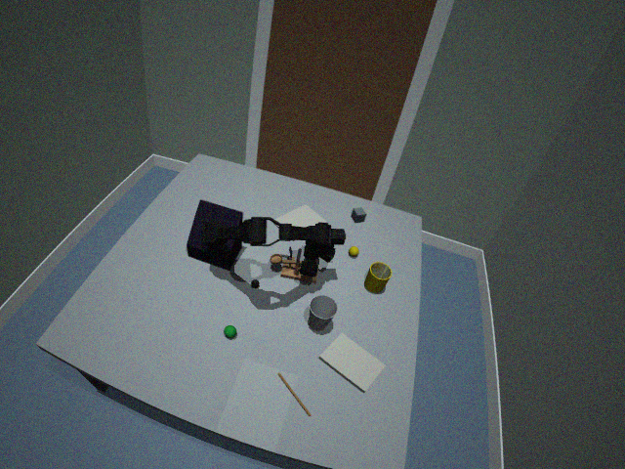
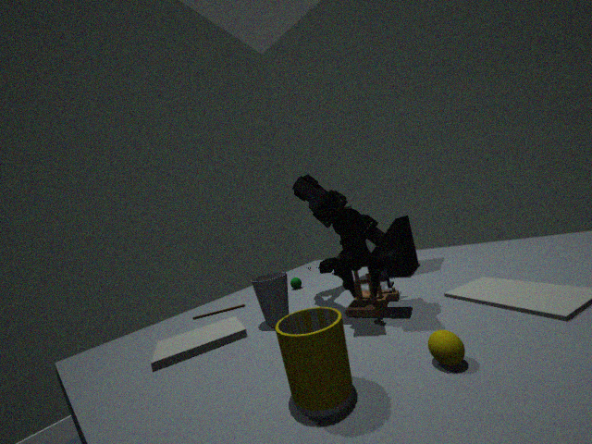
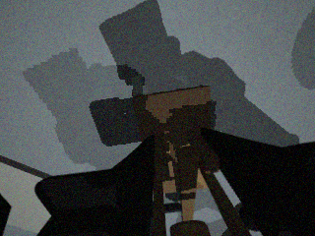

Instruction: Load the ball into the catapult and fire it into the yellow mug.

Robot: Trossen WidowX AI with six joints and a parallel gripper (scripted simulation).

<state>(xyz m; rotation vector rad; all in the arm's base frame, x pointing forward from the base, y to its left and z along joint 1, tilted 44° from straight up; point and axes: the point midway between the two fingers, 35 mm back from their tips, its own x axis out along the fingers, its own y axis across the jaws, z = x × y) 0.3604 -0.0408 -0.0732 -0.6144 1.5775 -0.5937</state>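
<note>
My gripper tip is now 18 cm past the dark ball, 12 cm to the left of it and 2 cm above it. From my gripper tip the other things lie so: grey cup (8 cm ahead, 22 cm to the right); yellow ball (18 cm ahead, 17 cm to the left, 1 cm below); wooden catapult (7 cm behind, 1 cm to the left, 2 cm above).
</note>
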